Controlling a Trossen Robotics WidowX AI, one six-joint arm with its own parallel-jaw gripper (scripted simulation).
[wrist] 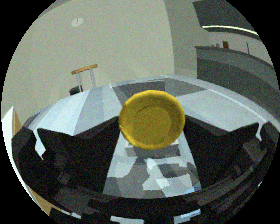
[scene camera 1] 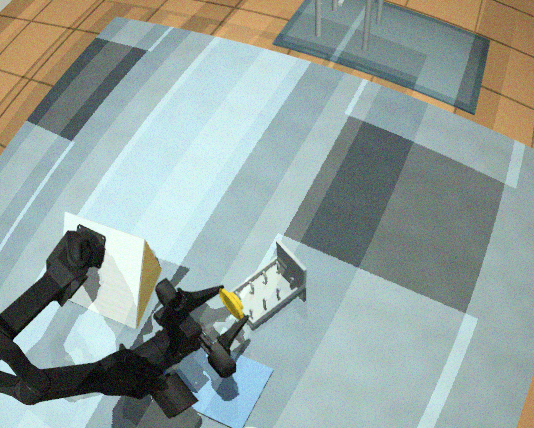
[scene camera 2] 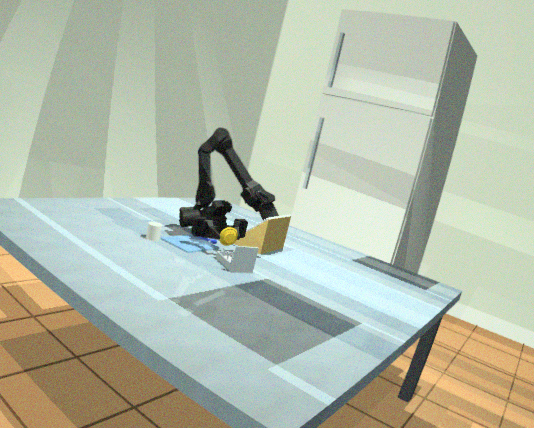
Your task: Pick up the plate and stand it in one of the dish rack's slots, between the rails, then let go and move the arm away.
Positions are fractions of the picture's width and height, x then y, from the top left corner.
My gripper (scene camera 1: 0.44, 0.70) holds a yellow plate (wrist: 0.54, 0.53). I also see a dish rack (scene camera 1: 0.50, 0.68).
The dish rack also shows in the wrist view (wrist: 0.47, 0.68) and in scene camera 2 (scene camera 2: 0.45, 0.61). My gripper also shows in the wrist view (wrist: 0.54, 0.53) and in scene camera 2 (scene camera 2: 0.43, 0.56).
